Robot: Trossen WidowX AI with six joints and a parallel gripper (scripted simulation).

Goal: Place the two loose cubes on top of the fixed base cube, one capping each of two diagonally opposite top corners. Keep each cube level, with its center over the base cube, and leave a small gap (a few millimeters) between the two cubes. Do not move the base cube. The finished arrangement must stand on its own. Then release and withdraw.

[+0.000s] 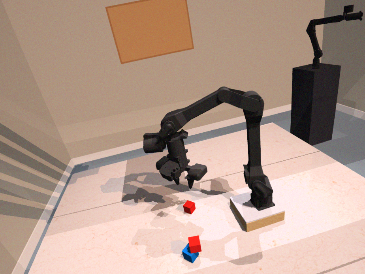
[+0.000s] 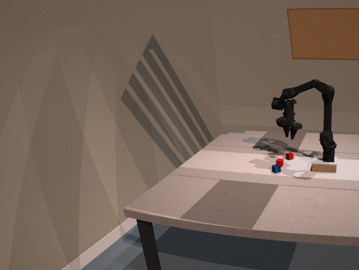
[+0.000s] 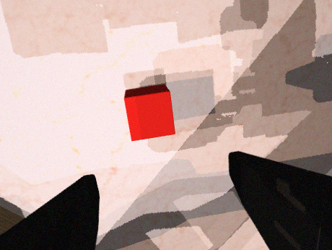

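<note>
Now: the blue cube 190 mm to the left of my gripper tip, 110 mm below it and 40 mm ahead of it.
</note>
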